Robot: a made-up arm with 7 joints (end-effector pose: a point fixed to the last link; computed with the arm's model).
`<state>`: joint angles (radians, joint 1 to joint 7).
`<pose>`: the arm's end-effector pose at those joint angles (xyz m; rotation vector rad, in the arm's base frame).
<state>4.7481 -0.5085 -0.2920 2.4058 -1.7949 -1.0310 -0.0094</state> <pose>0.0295 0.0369 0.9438 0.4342 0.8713 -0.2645</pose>
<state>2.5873 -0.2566 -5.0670 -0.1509 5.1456 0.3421 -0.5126</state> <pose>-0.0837 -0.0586 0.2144 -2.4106 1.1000 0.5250</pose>
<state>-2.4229 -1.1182 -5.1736 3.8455 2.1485 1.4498 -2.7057</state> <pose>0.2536 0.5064 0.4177 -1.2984 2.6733 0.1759</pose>
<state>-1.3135 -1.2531 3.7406 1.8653 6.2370 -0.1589 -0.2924</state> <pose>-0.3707 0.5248 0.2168 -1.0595 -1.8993 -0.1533</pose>
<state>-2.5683 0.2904 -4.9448 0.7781 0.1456 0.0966 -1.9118</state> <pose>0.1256 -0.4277 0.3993 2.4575 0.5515 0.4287</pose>
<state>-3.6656 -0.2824 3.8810 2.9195 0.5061 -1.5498 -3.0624</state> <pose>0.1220 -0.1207 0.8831 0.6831 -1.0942 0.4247</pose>
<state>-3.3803 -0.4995 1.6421 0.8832 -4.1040 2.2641 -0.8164</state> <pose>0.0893 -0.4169 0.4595 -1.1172 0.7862 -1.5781</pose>
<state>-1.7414 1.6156 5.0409 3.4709 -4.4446 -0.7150 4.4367</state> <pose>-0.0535 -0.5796 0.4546 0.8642 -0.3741 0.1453</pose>
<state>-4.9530 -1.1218 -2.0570 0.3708 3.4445 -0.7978 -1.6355</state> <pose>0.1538 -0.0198 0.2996 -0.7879 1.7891 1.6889</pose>
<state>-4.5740 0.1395 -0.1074 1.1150 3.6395 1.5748 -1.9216</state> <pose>0.0214 0.5003 0.5279 -0.6606 0.3528 -0.4570</pose>
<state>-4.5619 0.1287 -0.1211 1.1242 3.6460 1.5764 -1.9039</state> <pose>0.0226 0.4990 0.5370 -0.6365 0.3694 -0.4394</pose>
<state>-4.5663 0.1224 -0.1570 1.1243 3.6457 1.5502 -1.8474</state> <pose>0.0411 0.4975 0.5381 -0.6358 0.3959 -0.4164</pose>
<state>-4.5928 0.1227 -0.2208 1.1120 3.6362 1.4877 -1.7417</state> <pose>0.0818 0.4932 0.5284 -0.6655 0.4417 -0.3881</pose>
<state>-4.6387 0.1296 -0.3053 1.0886 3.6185 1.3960 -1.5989</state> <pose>0.1395 0.4805 0.5089 -0.7178 0.5178 -0.3596</pose>
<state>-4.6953 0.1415 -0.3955 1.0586 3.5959 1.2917 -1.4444</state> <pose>0.2016 0.4563 0.4839 -0.7744 0.6258 -0.3372</pose>
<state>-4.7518 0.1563 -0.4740 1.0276 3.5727 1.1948 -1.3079</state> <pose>0.2543 0.4246 0.4583 -0.8197 0.7467 -0.3256</pose>
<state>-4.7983 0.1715 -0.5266 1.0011 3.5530 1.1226 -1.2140</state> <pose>0.2891 0.3958 0.4367 -0.8519 0.8478 -0.3263</pose>
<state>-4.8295 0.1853 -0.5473 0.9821 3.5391 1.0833 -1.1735</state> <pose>0.3054 0.3785 0.4210 -0.8810 0.9037 -0.3372</pose>
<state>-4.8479 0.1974 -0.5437 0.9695 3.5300 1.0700 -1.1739</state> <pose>0.3091 0.3725 0.4099 -0.9132 0.9179 -0.3538</pose>
